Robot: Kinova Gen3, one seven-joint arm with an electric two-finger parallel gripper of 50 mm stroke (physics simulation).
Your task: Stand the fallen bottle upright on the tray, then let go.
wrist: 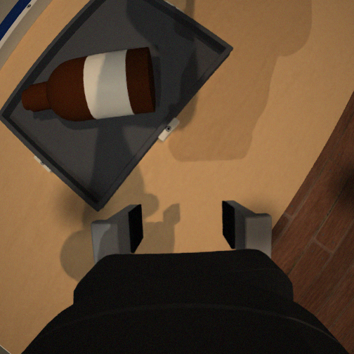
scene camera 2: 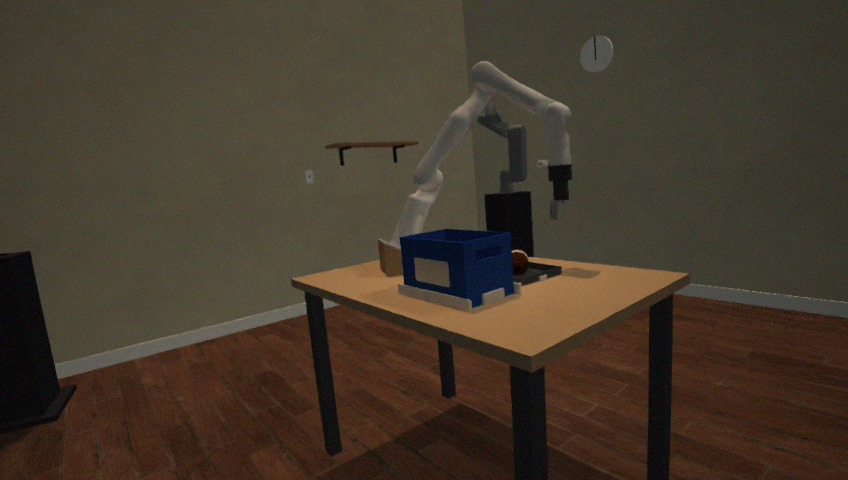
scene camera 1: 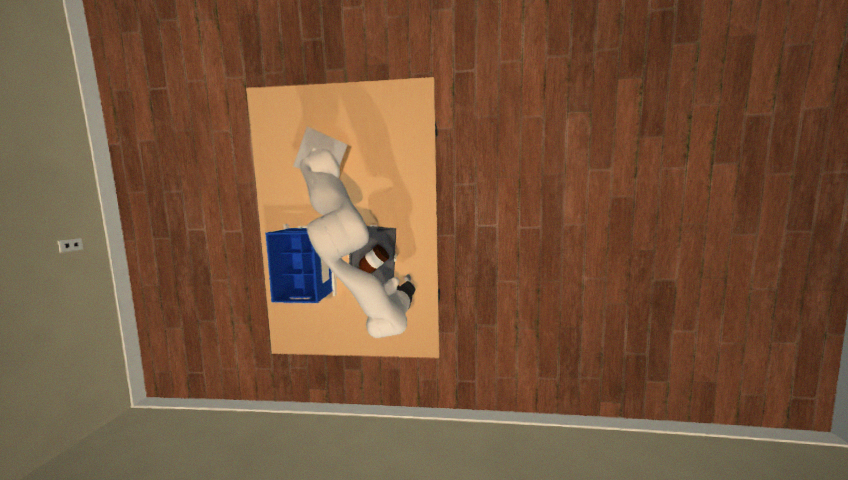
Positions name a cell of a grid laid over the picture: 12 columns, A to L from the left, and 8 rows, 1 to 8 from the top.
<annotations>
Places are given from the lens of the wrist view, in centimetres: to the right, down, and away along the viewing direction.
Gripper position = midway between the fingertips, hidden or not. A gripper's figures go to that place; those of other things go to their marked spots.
my gripper (wrist: G5): 0, 3, 18
brown bottle (wrist: D2): -6, -9, 27
</annotations>
